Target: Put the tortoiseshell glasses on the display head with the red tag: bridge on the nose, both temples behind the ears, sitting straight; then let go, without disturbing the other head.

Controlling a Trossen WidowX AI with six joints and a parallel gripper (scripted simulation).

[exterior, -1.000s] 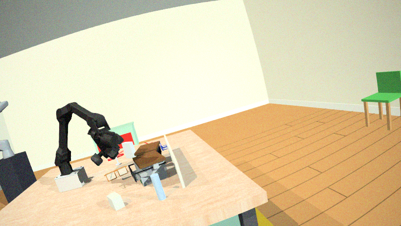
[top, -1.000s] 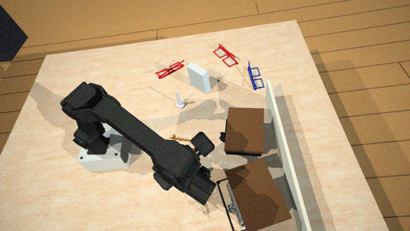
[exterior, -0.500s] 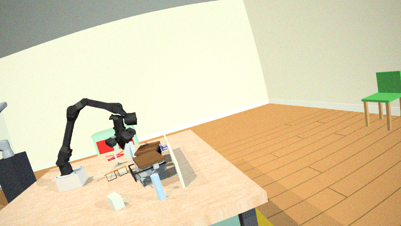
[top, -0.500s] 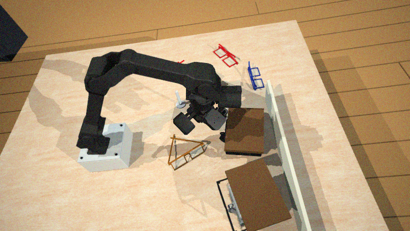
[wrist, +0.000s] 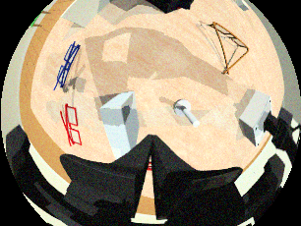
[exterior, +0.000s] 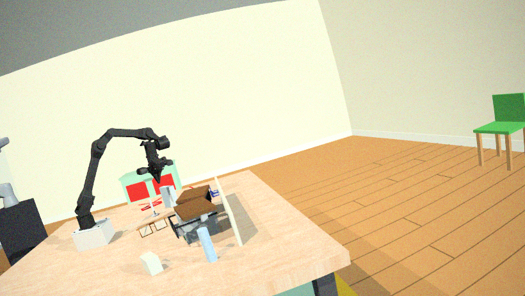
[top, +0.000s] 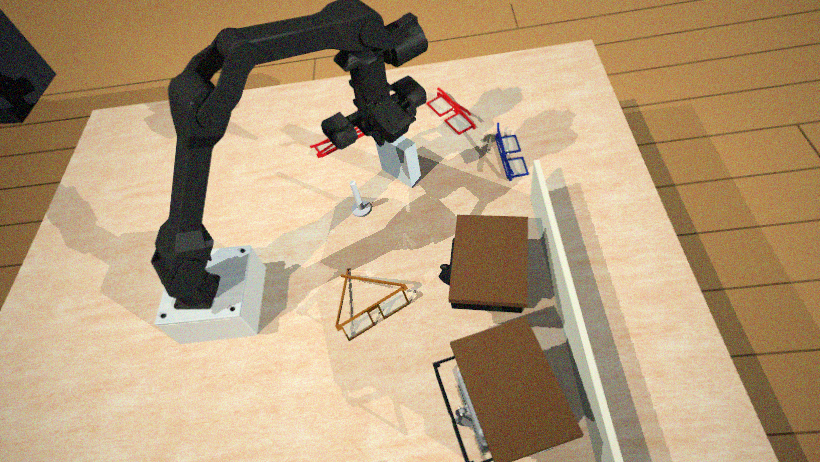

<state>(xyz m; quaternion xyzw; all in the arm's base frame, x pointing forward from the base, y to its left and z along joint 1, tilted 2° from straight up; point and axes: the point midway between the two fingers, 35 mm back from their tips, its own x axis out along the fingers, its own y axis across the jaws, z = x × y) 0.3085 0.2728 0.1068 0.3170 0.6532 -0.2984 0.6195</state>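
Now: gripper tip 60 mm past the white peg, 40 mm to the left of it and 120 mm above it. Also, from my gripper tip: pale blue cylinder 260 mm ahead, 660 mm to the right, 90 mm below; then white cube 80 mm ahead, 650 mm to the right, 120 mm below; then long white board 320 mm ahead, 320 mm to the right, 90 mm below.
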